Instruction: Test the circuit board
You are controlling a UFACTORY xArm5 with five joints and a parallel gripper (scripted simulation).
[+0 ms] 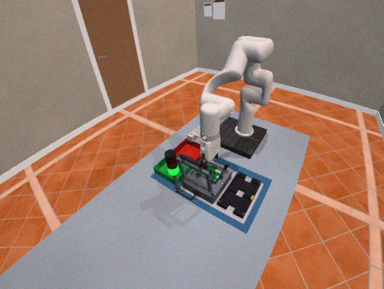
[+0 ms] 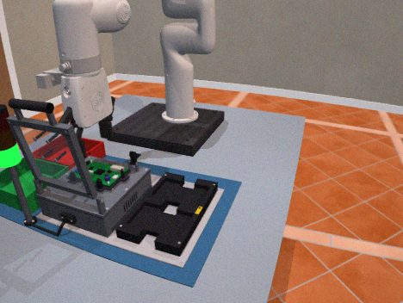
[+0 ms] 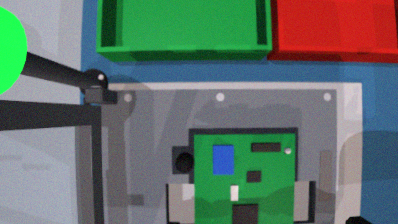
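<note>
Now: the green circuit board 7 cm below my hand. From my hand the other things lie so: green bin: 20 cm to the right, 13 cm below, 5 cm ahead; black catch: 6 cm to the left, 6 cm behind, 5 cm below; clear lid: 12 cm ahead, 4 cm above.
</note>
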